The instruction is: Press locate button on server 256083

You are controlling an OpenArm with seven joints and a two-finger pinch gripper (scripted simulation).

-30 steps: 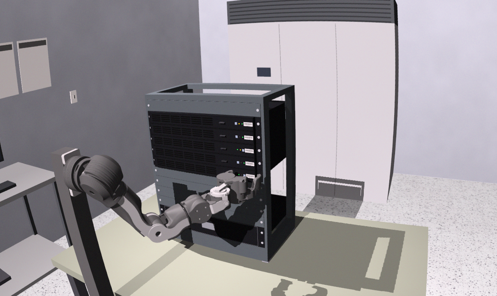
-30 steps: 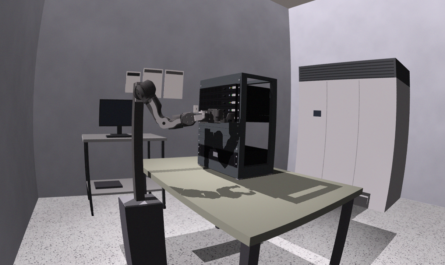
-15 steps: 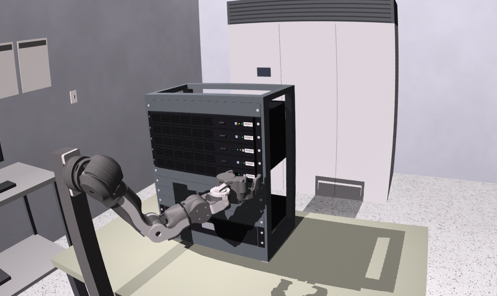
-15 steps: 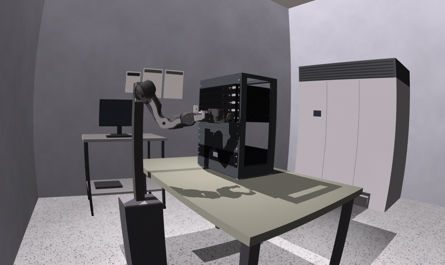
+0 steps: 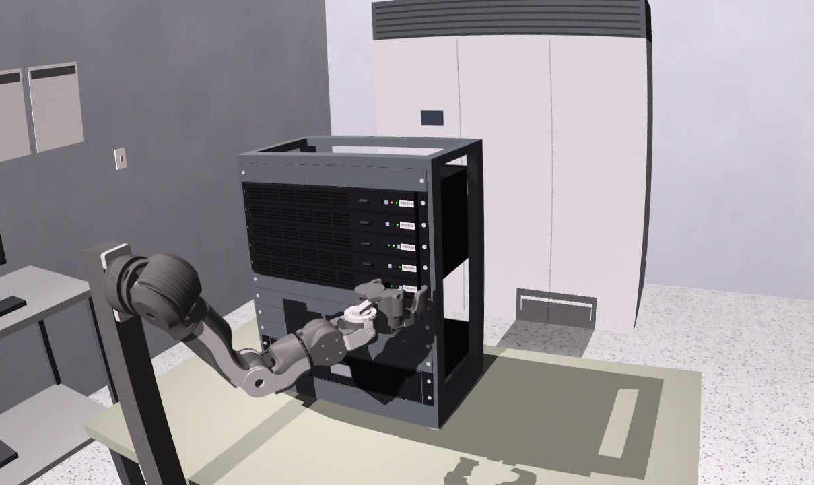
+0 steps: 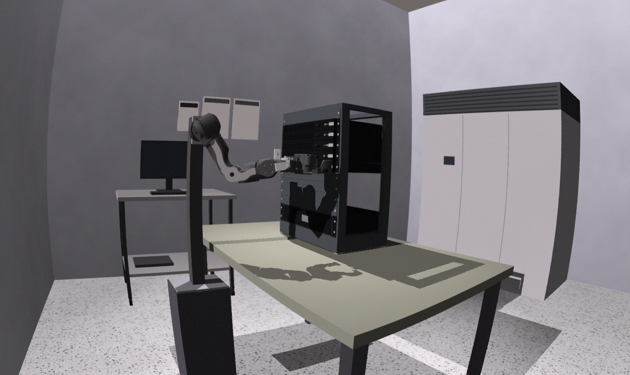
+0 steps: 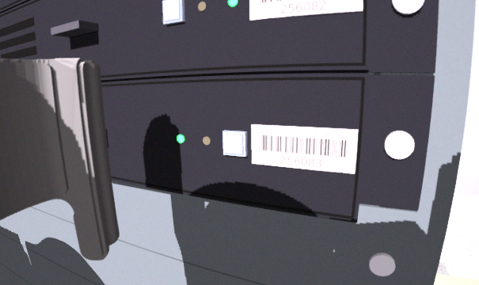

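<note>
Right now the pale square button is 30 mm ahead of my hand and 20 mm to the left of it.
</note>
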